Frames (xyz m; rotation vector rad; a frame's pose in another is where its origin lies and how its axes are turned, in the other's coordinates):
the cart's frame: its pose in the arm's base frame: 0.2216 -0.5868 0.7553 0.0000 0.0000 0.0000
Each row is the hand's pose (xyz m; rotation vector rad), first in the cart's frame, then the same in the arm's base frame.
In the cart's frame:
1: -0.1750 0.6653 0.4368 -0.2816 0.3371 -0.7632
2: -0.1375 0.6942 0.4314 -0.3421 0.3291 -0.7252
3: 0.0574 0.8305 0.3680 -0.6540 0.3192 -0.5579
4: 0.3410 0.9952 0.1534 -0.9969 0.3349 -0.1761
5: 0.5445 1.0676 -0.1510 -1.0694 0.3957 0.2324
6: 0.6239 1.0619 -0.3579 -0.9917 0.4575 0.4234
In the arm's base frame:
1: 0.0466 0.0785 1.1921 -0.2816 0.3371 -0.7632
2: 0.0841 0.1074 1.1867 -0.3421 0.3291 -0.7252
3: 0.2790 0.2437 1.1233 -0.6540 0.3192 -0.5579
4: 0.5626 0.4084 0.9087 -0.9969 0.3349 -0.1761
5: 0.7661 0.4808 0.6043 -1.0694 0.3957 0.2324
6: 0.8455 0.4751 0.3974 -0.9917 0.4575 0.4234

